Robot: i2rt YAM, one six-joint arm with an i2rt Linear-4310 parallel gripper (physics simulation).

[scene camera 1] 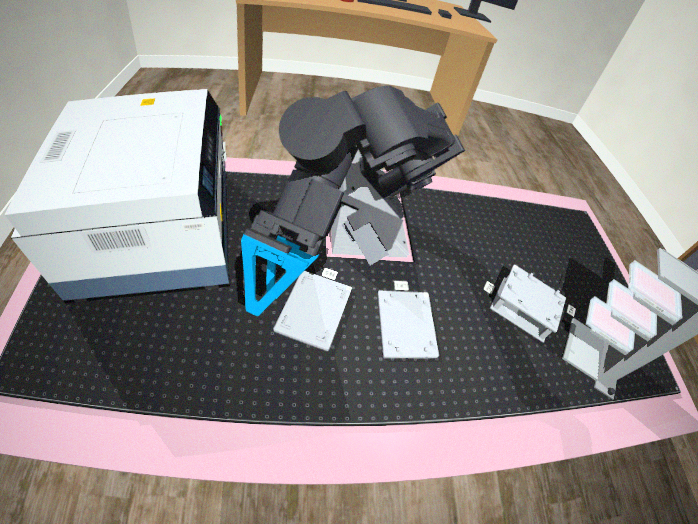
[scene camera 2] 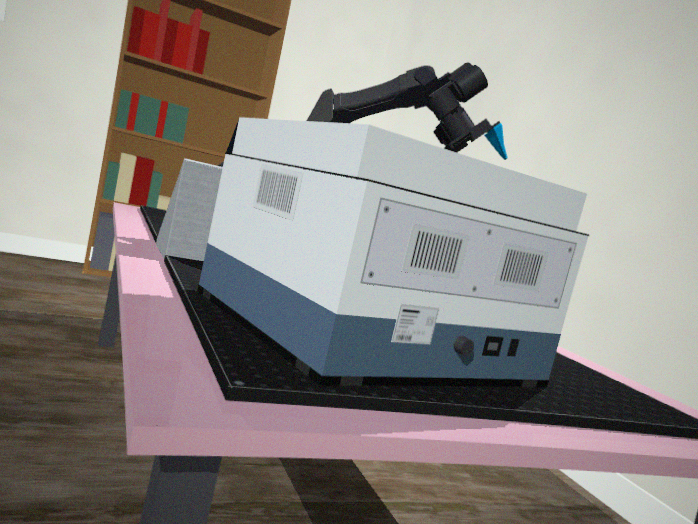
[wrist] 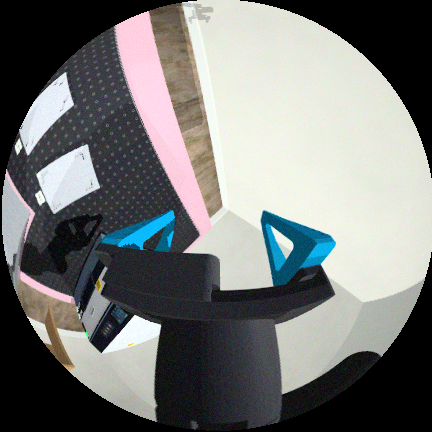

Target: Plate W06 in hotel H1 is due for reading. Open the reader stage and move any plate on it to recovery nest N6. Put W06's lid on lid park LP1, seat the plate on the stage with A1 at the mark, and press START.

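Pixels of known places: gripper, fingertip midpoint: (scene camera 1: 262, 304) (wrist: 217, 214); arm's base, origin of the base link: (scene camera 1: 381, 189).
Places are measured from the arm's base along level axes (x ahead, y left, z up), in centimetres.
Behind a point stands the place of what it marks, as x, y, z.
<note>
The reader (scene camera 1: 140, 152) {18.3, -52.1, 20.2} (scene camera 2: 451, 248) {12.5, -78.4, 9.3} (wrist: 107, 317) {17.5, -38.2, 16.0} is a white and blue box at the left of scene camera 1. No stage shows outside its dark front panel (scene camera 1: 208, 163) {17.6, -38.9, 17.7}, where a small green light glows. My gripper (scene camera 1: 260, 293) {51.6, -23.7, 24.7} (scene camera 2: 503, 151) (wrist: 217, 214) {51.6, -23.7, 24.7} is open and empty, its blue fingers wide apart, raised right of the reader's front. Two low white nests, one near the gripper (scene camera 1: 314, 310) (wrist: 68, 177) and one centre (scene camera 1: 409, 324) {36.1, 4.9, -6.6} (wrist: 48, 112), hold no plates; their tags are too small to read surely. The hotel (scene camera 1: 648, 355) {51.7, 54.2, 8.7} at the right holds pink-topped plates (scene camera 1: 631, 309) {42.4, 50.5, 12.4}; which is W06 cannot be told.
A raised white stand (scene camera 1: 532, 296) {30.5, 36.3, -1.6} is left of the hotel, with small tags beside it. A grey angled piece (scene camera 1: 394, 225) {46.9, -10.2, 34.4} stands by the arm's base behind the nests. The black perforated board (scene camera 1: 270, 389) {51.4, -24.0, -7.6} lies on a pink table (scene camera 1: 338, 451) {62.7, -10.9, -8.9}. A wooden desk (scene camera 1: 349, 25) is behind.
</note>
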